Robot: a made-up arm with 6 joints.
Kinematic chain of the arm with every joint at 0, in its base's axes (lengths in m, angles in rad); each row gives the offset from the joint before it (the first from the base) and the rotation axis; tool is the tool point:
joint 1: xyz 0 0 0.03 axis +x
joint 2: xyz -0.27 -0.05 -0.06 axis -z
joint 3: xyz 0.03 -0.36 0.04 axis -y
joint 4: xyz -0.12 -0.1 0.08 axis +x
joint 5: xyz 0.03 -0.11 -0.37 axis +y
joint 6: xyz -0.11 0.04 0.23 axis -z
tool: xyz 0 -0.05 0.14
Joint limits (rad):
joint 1: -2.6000..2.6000
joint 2: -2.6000..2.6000
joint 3: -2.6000..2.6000
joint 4: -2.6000..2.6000
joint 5: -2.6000..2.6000
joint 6: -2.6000..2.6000
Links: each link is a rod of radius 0.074 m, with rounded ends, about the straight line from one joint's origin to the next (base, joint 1, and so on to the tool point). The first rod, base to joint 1, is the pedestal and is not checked.
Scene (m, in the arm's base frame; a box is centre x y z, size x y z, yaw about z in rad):
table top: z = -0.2
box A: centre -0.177 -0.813 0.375 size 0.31 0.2 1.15 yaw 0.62
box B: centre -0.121 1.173 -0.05 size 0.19 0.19 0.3 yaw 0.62
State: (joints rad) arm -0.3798 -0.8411 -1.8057 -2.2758 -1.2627 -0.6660
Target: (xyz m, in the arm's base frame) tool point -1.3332 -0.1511 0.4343
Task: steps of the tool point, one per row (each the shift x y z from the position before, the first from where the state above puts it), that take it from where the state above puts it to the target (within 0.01 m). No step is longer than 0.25 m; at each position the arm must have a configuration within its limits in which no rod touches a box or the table.
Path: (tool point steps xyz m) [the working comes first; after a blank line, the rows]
Joints at the target: -0.5015 1.1389 -0.9991 -1.2255 -2.0717 -0.5779
Straight joint move there: touches box A.

1: -0.1208 -0.1443 0.1456
2: -0.1827 -0.0752 0.1306
3: -0.2195 -0.0013 0.0898
4: -0.2271 0.0630 0.0285
5: -0.2059 0.1064 -0.0430
6: -0.1608 0.1225 -0.1115
7: -0.1009 0.1112 -0.1645
8: -0.0365 0.0790 -0.1934
9: -0.0873 0.0194 0.1416
10: -0.1277 -0.0606 0.1295
11: -0.1510 -0.1271 0.0641
12: -0.1473 -0.1527 -0.0355
13: -0.1131 -0.1263 -0.1355

